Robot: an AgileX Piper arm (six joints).
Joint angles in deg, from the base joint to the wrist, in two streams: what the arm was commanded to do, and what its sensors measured. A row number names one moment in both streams.
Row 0, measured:
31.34, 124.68, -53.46, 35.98, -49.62, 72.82
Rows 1 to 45, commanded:
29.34, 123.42, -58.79, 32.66, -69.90, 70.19
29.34, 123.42, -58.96, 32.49, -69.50, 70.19
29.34, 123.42, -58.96, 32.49, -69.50, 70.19
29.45, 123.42, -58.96, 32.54, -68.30, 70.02
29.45, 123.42, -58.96, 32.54, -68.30, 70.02
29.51, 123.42, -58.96, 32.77, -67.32, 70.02
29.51, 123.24, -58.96, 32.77, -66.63, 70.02
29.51, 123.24, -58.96, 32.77, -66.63, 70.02
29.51, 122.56, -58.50, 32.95, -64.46, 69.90
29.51, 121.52, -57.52, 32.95, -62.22, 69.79
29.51, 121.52, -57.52, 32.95, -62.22, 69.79
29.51, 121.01, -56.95, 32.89, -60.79, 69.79
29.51, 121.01, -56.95, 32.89, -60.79, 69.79
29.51, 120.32, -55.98, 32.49, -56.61, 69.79
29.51, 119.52, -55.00, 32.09, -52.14, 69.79
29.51, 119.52, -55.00, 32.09, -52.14, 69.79
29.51, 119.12, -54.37, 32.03, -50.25, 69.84
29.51, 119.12, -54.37, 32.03, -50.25, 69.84
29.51, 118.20, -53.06, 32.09, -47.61, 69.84
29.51, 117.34, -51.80, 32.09, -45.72, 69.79
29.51, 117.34, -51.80, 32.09, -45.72, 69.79
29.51, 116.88, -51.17, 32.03, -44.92, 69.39
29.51, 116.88, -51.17, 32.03, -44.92, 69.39
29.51, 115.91, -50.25, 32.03, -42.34, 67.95
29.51, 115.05, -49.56, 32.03, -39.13, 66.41
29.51, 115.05, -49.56, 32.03, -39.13, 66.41
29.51, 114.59, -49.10, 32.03, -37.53, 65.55
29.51, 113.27, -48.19, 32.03, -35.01, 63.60
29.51, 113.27, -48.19, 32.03, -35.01, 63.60
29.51, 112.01, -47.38, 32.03, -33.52, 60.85
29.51, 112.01, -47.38, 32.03, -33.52, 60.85
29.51, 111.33, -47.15, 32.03, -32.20, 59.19
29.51, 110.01, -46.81, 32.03, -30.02, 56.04
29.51, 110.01, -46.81, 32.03, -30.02, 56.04
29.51, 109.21, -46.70, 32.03, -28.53, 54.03
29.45, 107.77, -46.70, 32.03, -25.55, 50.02
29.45, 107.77, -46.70, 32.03, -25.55, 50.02
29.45, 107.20, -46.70, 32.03, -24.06, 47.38
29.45, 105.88, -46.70, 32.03, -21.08, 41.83
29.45, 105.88, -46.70, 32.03, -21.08, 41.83
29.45, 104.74, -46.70, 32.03, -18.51, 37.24
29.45, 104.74, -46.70, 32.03, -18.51, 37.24
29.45, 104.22, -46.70, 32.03, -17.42, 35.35
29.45, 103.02, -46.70, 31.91, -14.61, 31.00
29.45, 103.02, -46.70, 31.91, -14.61, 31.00
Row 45, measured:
29.91, 105.02, -46.70, 32.66, -18.56, 38.10
